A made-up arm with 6 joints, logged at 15 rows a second.
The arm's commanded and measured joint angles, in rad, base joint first. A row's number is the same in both.
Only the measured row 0 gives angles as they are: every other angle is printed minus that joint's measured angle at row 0.
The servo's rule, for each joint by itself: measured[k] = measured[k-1] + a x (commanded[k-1-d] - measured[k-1]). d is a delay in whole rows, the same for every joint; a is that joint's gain. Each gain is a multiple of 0.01, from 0.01 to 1. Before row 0 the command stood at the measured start. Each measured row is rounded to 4 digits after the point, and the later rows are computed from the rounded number. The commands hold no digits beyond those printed.
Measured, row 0:
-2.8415 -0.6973 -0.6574 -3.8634 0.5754 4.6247
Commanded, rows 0 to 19:
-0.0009 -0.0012 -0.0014 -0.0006 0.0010 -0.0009
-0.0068 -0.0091 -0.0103 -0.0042 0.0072 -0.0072
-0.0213 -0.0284 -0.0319 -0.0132 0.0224 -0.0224
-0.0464 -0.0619 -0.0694 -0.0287 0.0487 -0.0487
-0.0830 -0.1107 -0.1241 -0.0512 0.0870 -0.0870
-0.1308 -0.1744 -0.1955 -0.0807 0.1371 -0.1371
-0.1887 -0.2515 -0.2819 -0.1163 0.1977 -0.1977
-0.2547 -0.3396 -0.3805 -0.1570 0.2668 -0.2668
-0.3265 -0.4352 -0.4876 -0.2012 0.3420 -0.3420
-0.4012 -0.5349 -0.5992 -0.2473 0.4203 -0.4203
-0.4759 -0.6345 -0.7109 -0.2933 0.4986 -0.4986
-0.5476 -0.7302 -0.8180 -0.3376 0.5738 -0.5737
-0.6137 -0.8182 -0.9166 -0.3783 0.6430 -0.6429
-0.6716 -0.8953 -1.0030 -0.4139 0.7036 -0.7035
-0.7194 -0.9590 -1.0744 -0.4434 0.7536 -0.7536
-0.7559 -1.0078 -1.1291 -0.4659 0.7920 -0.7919
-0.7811 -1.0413 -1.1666 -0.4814 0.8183 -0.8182
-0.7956 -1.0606 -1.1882 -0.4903 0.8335 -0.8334
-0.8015 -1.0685 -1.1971 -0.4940 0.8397 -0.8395
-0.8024 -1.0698 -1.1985 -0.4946 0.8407 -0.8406
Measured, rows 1 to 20:
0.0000 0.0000 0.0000 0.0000 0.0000 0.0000
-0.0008 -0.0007 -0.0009 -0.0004 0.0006 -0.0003
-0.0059 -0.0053 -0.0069 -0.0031 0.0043 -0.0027
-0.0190 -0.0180 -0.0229 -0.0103 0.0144 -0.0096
-0.0423 -0.0421 -0.0527 -0.0234 0.0336 -0.0233
-0.0769 -0.0798 -0.0984 -0.0431 0.0635 -0.0456
-0.1227 -0.1318 -0.1605 -0.0698 0.1047 -0.0776
-0.1788 -0.1976 -0.2382 -0.1028 0.1568 -0.1196
-0.2433 -0.2757 -0.3293 -0.1413 0.2184 -0.1711
-0.3140 -0.3634 -0.4306 -0.1838 0.2876 -0.2309
-0.3881 -0.4577 -0.5385 -0.2289 0.3619 -0.2972
-0.4627 -0.5549 -0.6488 -0.2746 0.4385 -0.3677
-0.5349 -0.6513 -0.7571 -0.3193 0.5143 -0.4398
-0.6019 -0.7431 -0.8592 -0.3612 0.5864 -0.5109
-0.6611 -0.8268 -0.9512 -0.3986 0.6520 -0.5783
-0.7107 -0.8995 -1.0300 -0.4304 0.7089 -0.6397
-0.7491 -0.9591 -1.0934 -0.4556 0.7554 -0.6930
-0.7763 -1.0043 -1.1402 -0.4739 0.7906 -0.7368
-0.7927 -1.0353 -1.1709 -0.4855 0.8146 -0.7706
-0.8002 -1.0536 -1.1877 -0.4915 0.8287 -0.7947
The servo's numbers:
d 1
a 0.85 0.55 0.64 0.71 0.56 0.35

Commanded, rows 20 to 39:
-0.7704 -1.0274 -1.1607 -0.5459 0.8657 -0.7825
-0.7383 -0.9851 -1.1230 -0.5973 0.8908 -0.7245
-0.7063 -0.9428 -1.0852 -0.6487 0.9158 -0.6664
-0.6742 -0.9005 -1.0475 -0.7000 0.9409 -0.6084
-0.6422 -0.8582 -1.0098 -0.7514 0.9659 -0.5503
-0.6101 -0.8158 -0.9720 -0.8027 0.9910 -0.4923
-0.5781 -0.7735 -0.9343 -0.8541 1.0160 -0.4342
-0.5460 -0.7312 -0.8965 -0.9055 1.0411 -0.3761
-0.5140 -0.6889 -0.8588 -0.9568 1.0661 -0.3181
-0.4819 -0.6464 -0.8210 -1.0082 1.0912 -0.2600
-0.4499 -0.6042 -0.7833 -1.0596 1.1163 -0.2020
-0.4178 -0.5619 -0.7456 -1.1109 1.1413 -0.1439
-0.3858 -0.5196 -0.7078 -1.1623 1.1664 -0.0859
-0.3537 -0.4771 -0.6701 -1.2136 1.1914 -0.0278
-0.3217 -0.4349 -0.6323 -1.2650 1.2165 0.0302
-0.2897 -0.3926 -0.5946 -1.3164 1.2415 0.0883
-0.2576 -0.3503 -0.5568 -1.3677 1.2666 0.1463
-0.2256 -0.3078 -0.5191 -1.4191 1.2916 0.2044
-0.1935 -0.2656 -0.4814 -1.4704 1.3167 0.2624
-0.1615 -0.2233 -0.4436 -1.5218 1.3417 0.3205
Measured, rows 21 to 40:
-0.8021 -1.0625 -1.1946 -0.4937 0.8354 -0.8108
-0.7752 -1.0432 -1.1729 -0.5308 0.8524 -0.8009
-0.7438 -1.0112 -1.1410 -0.5780 0.8739 -0.7742
-0.7119 -0.9736 -1.1053 -0.6282 0.8974 -0.7365
-0.6799 -0.9334 -1.0683 -0.6792 0.9218 -0.6917
-0.6479 -0.8920 -1.0309 -0.7305 0.9465 -0.6422
-0.6158 -0.8501 -0.9932 -0.7818 0.9714 -0.5897
-0.5838 -0.8080 -0.9555 -0.8331 0.9964 -0.5353
-0.5517 -0.7658 -0.9177 -0.8845 1.0214 -0.4796
-0.5197 -0.7235 -0.8800 -0.9358 1.0464 -0.4231
-0.4876 -0.6811 -0.8422 -0.9872 1.0715 -0.3660
-0.4556 -0.6388 -0.8045 -1.0386 1.0966 -0.3086
-0.4235 -0.5965 -0.7668 -1.0899 1.1216 -0.2510
-0.3915 -0.5542 -0.7290 -1.1413 1.1467 -0.1932
-0.3594 -0.5118 -0.6913 -1.1926 1.1717 -0.1353
-0.3274 -0.4695 -0.6535 -1.2440 1.1968 -0.0774
-0.2954 -0.4272 -0.6158 -1.2954 1.2218 -0.0194
-0.2633 -0.3849 -0.5780 -1.3467 1.2469 0.0386
-0.2313 -0.3425 -0.5403 -1.3981 1.2719 0.0966
-0.1992 -0.3002 -0.5026 -1.4494 1.2970 0.1546

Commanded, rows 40 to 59:
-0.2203 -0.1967 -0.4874 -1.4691 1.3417 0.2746
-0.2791 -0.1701 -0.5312 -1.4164 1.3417 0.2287
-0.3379 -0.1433 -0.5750 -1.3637 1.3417 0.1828
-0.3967 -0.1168 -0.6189 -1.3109 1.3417 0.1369
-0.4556 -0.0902 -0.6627 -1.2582 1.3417 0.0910
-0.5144 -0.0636 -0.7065 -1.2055 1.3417 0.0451
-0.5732 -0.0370 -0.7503 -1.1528 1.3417 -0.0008
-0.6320 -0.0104 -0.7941 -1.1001 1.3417 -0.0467
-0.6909 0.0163 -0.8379 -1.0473 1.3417 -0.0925
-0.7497 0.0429 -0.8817 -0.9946 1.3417 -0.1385
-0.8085 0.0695 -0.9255 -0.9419 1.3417 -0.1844
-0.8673 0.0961 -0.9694 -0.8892 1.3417 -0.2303
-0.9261 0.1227 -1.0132 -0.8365 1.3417 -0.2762
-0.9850 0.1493 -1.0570 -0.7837 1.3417 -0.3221
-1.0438 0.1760 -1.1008 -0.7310 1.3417 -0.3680
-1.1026 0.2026 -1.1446 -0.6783 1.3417 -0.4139
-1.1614 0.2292 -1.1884 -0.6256 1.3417 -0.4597
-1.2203 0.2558 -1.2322 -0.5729 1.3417 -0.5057
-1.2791 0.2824 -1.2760 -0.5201 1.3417 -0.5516
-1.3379 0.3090 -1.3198 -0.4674 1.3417 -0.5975
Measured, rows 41 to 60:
-0.1672 -0.2579 -0.4648 -1.5008 1.3220 0.2127
-0.2123 -0.2242 -0.4793 -1.4783 1.3330 0.2344
-0.2691 -0.1944 -0.5125 -1.4344 1.3379 0.2324
-0.3276 -0.1663 -0.5525 -1.3842 1.3400 0.2150
-0.3863 -0.1391 -0.5950 -1.3322 1.3410 0.1877
-0.4452 -0.1122 -0.6383 -1.2797 1.3414 0.1539
-0.5040 -0.0855 -0.6819 -1.2270 1.3416 0.1158
-0.5628 -0.0588 -0.7257 -1.1743 1.3417 0.0750
-0.6216 -0.0322 -0.7695 -1.1216 1.3417 0.0324
-0.6805 -0.0055 -0.8133 -1.0688 1.3417 -0.0113
-0.7393 0.0211 -0.8571 -1.0161 1.3417 -0.0558
-0.7981 0.0477 -0.9009 -0.9634 1.3417 -0.1008
-0.8569 0.0743 -0.9447 -0.9107 1.3417 -0.1461
-0.9157 0.1009 -0.9885 -0.8580 1.3417 -0.1916
-0.9746 0.1275 -1.0323 -0.8052 1.3417 -0.2373
-1.0334 0.1542 -1.0761 -0.7525 1.3417 -0.2830
-1.0922 0.1808 -1.1199 -0.6998 1.3417 -0.3288
-1.1510 0.2074 -1.1637 -0.6471 1.3417 -0.3746
-1.2099 0.2340 -1.2075 -0.5944 1.3417 -0.4205
-1.2687 0.2606 -1.2513 -0.5416 1.3417 -0.4664

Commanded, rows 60 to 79:
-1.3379 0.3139 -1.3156 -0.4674 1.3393 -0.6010
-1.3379 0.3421 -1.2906 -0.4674 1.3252 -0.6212
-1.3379 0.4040 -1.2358 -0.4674 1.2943 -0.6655
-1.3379 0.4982 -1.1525 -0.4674 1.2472 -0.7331
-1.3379 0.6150 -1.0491 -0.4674 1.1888 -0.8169
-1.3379 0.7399 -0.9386 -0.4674 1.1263 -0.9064
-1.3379 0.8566 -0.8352 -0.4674 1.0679 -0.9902
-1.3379 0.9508 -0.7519 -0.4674 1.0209 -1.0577
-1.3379 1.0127 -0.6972 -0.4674 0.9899 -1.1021
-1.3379 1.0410 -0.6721 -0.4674 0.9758 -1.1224
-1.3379 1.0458 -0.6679 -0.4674 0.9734 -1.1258
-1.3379 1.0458 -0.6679 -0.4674 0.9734 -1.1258
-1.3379 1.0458 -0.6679 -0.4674 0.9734 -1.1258
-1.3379 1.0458 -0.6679 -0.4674 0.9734 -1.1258
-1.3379 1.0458 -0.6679 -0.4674 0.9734 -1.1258
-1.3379 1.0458 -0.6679 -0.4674 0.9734 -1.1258
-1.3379 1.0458 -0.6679 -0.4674 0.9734 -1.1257
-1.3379 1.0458 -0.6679 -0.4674 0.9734 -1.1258
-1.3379 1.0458 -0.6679 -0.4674 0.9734 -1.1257
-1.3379 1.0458 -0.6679 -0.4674 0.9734 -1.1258
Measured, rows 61 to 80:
-1.3275 0.2872 -1.2951 -0.4889 1.3417 -0.5123
-1.3363 0.3019 -1.3082 -0.4736 1.3404 -0.5433
-1.3377 0.3240 -1.2969 -0.4692 1.3319 -0.5706
-1.3379 0.3680 -1.2578 -0.4679 1.3108 -0.6038
-1.3379 0.4396 -1.1904 -0.4675 1.2752 -0.6491
-1.3379 0.5361 -1.1000 -0.4674 1.2268 -0.7078
-1.3379 0.6482 -0.9967 -0.4674 1.1705 -0.7773
-1.3379 0.7628 -0.8933 -0.4674 1.1130 -0.8518
-1.3379 0.8662 -0.8028 -0.4674 1.0614 -0.9239
-1.3379 0.9468 -0.7352 -0.4674 1.0214 -0.9863
-1.3379 0.9986 -0.6948 -0.4674 0.9959 -1.0339
-1.3379 1.0246 -0.6776 -0.4674 0.9833 -1.0661
-1.3379 1.0363 -0.6714 -0.4674 0.9778 -1.0870
-1.3379 1.0415 -0.6692 -0.4674 0.9753 -1.1006
-1.3379 1.0439 -0.6684 -0.4674 0.9742 -1.1094
-1.3379 1.0449 -0.6681 -0.4674 0.9738 -1.1151
-1.3379 1.0454 -0.6680 -0.4674 0.9736 -1.1188
-1.3379 1.0456 -0.6679 -0.4674 0.9735 -1.1212
-1.3379 1.0457 -0.6679 -0.4674 0.9734 -1.1228
-1.3379 1.0458 -0.6679 -0.4674 0.9734 -1.1238

